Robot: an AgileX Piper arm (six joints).
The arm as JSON. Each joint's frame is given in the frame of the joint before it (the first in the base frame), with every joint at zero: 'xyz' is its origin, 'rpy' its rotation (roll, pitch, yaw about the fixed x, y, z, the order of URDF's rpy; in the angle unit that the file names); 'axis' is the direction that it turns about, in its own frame. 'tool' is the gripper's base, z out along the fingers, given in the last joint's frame.
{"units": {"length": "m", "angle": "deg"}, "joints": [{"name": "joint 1", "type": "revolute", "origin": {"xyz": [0.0, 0.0, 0.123], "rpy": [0.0, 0.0, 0.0]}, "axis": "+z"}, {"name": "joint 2", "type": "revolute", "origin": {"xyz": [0.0, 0.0, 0.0], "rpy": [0.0, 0.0, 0.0]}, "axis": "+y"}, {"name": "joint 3", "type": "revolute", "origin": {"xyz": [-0.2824, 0.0, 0.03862], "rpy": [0.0, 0.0, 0.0]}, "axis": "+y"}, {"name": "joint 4", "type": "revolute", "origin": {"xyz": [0.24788, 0.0, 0.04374], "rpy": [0.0, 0.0, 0.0]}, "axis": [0.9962, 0.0, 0.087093]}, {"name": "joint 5", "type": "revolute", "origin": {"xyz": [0.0, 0.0, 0.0], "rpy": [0.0, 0.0, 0.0]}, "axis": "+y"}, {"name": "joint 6", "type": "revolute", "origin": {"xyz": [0.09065, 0.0, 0.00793], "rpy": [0.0, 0.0, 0.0]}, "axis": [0.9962, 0.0, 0.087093]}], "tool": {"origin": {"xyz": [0.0, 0.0, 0.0], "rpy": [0.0, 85.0, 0.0]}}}
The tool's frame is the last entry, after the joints.
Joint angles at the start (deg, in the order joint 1, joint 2, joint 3, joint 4, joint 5, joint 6):
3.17 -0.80 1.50 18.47 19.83 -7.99
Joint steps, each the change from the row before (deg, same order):
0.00 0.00 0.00 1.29 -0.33 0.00
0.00 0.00 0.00 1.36 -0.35 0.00
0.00 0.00 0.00 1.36 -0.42 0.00
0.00 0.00 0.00 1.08 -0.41 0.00
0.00 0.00 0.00 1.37 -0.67 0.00
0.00 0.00 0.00 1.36 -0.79 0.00
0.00 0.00 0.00 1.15 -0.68 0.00
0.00 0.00 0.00 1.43 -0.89 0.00
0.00 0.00 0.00 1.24 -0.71 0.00
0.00 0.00 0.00 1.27 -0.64 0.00
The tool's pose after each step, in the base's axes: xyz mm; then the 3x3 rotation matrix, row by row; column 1 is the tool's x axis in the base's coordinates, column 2 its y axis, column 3 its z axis. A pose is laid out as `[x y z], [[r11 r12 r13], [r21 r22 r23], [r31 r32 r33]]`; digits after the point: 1 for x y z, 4 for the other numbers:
[52.5 13.2 176.3], [[-0.2701 -0.1160 0.9558], [0.1701 0.9714 0.1660], [-0.9477 0.2074 -0.2426]]
[52.6 13.7 177.1], [[-0.2658 -0.1166 0.9569], [0.1930 0.9661 0.1714], [-0.9445 0.2303 -0.2343]]
[52.7 14.1 177.9], [[-0.2605 -0.1170 0.9584], [0.2161 0.9604 0.1760], [-0.9410 0.2529 -0.2249]]
[52.9 14.4 178.7], [[-0.2550 -0.1172 0.9598], [0.2346 0.9555 0.1790], [-0.9381 0.2708 -0.2161]]
[53.1 14.6 179.9], [[-0.2455 -0.1169 0.9623], [0.2585 0.9488 0.1813], [-0.9343 0.2933 -0.2027]]
[53.4 14.7 181.3], [[-0.2341 -0.1164 0.9652], [0.2826 0.9418 0.1821], [-0.9302 0.3154 -0.1875]]
[53.6 14.7 182.5], [[-0.2242 -0.1158 0.9676], [0.3030 0.9354 0.1822], [-0.9263 0.3340 -0.1746]]
[53.9 14.6 184.0], [[-0.2111 -0.1150 0.9707], [0.3283 0.9270 0.1813], [-0.9207 0.3570 -0.1580]]
[54.1 14.5 185.2], [[-0.2009 -0.1144 0.9729], [0.3500 0.9192 0.1803], [-0.9150 0.3767 -0.1446]]
[54.2 14.4 186.3], [[-0.1918 -0.1139 0.9748], [0.3718 0.9108 0.1796], [-0.9083 0.3968 -0.1323]]

